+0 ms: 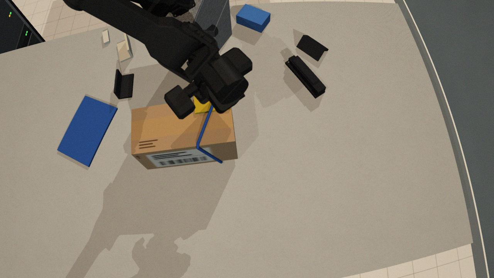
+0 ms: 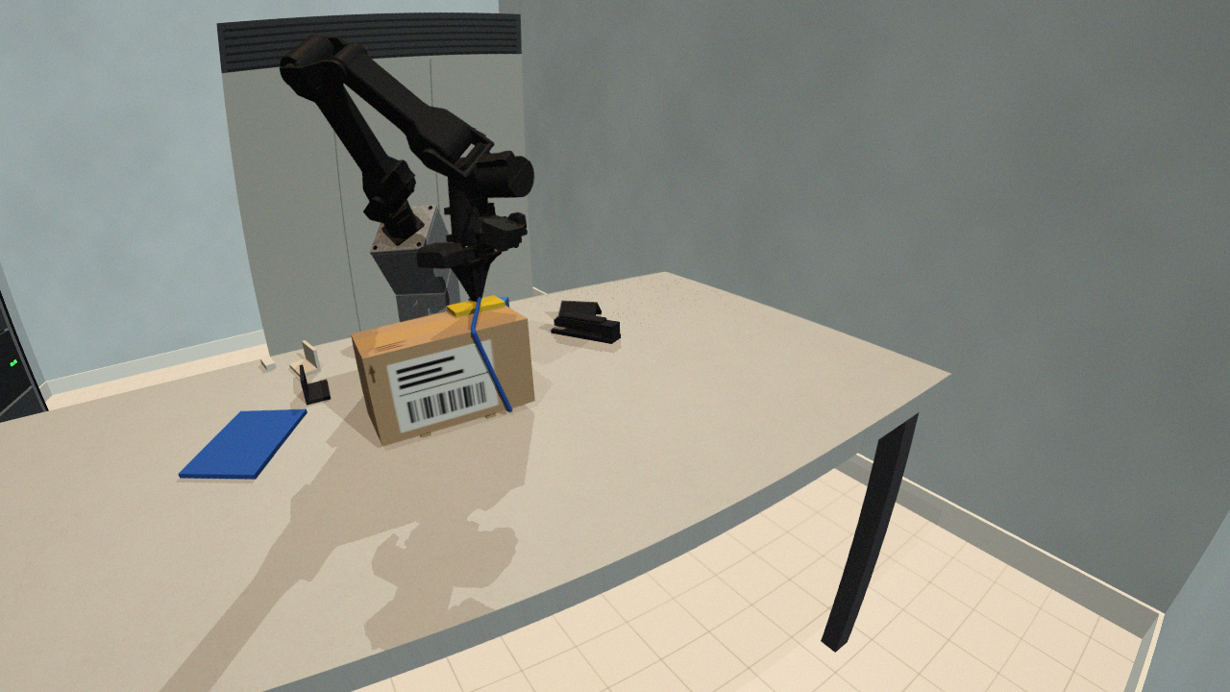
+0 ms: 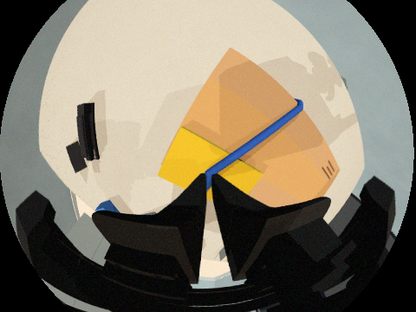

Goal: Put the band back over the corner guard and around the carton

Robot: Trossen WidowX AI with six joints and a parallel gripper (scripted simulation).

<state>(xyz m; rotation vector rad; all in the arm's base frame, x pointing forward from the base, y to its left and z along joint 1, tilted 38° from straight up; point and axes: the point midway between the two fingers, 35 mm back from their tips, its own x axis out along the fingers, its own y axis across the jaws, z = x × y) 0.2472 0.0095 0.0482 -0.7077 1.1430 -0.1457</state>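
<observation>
The yellow corner guard is 50 mm below my hand and 10 mm behind it. From my hand the other things lie so: black stapler-like bar 280 mm to the left, 160 mm below, 40 mm behind; blue block 300 mm behind, 230 mm to the left, 170 mm below; brown carton 110 mm below, 90 mm to the right, 20 mm ahead.
</observation>
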